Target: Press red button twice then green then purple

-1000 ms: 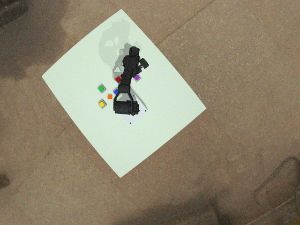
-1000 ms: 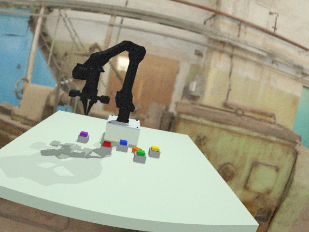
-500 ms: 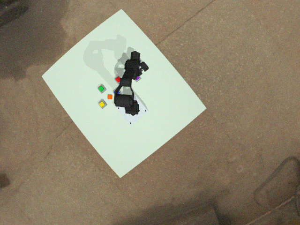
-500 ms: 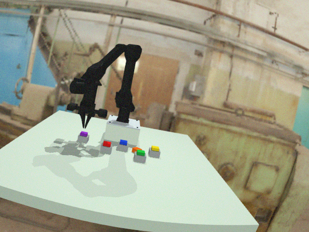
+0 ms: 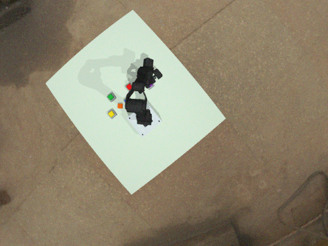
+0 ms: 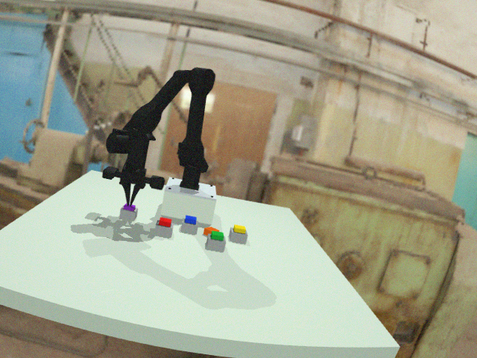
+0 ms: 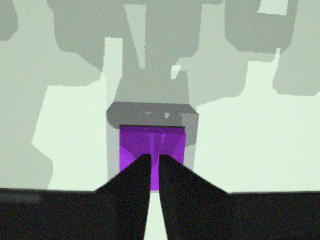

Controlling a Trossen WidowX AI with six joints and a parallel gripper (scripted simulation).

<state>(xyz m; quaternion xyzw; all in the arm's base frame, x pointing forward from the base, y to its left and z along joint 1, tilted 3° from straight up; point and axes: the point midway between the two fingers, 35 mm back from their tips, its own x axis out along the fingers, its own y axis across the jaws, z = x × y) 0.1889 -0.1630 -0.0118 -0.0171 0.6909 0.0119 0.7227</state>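
Right now my gripper tip is 1 cm above the purple button. From my gripper tip the other things lie so: blue button: 19 cm to the left; small orange block: 26 cm to the left, 3 cm below, 1 cm ahead; red button: 12 cm to the left, 7 cm ahead.
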